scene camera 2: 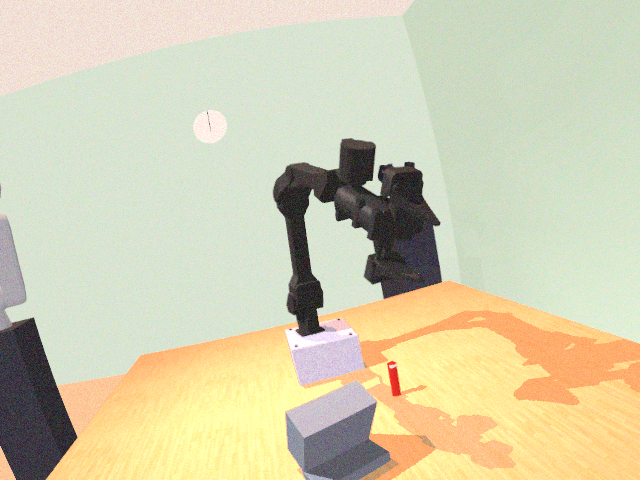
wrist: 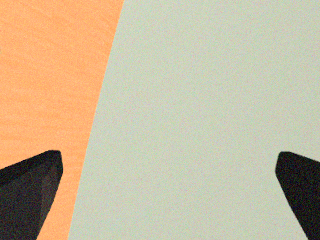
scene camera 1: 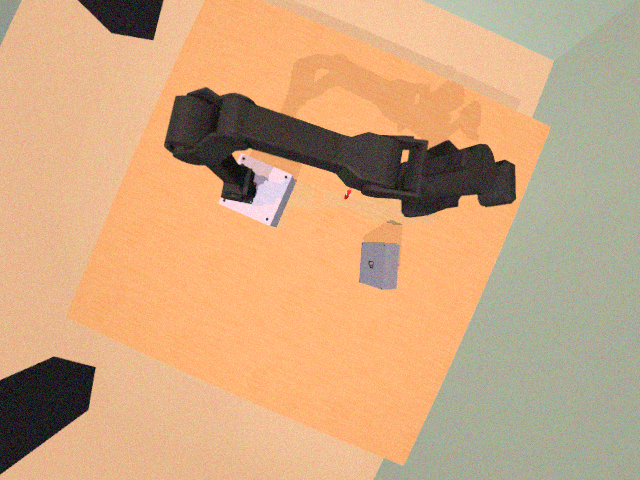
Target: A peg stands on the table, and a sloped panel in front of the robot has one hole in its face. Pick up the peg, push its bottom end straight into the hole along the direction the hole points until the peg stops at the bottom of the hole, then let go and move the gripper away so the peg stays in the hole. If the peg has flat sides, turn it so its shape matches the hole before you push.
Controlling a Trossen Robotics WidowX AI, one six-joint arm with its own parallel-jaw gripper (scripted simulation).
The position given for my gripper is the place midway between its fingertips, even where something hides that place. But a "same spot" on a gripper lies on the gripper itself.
My gripper shows in scene camera 2, in the wrist view and in scene camera 1 (472, 201). One and the same spot on a grey sloped panel: (scene camera 1: 384, 274) is (scene camera 2: 312, 402). The same spot on my gripper: (wrist: 36, 179) is (scene camera 2: 415, 272).
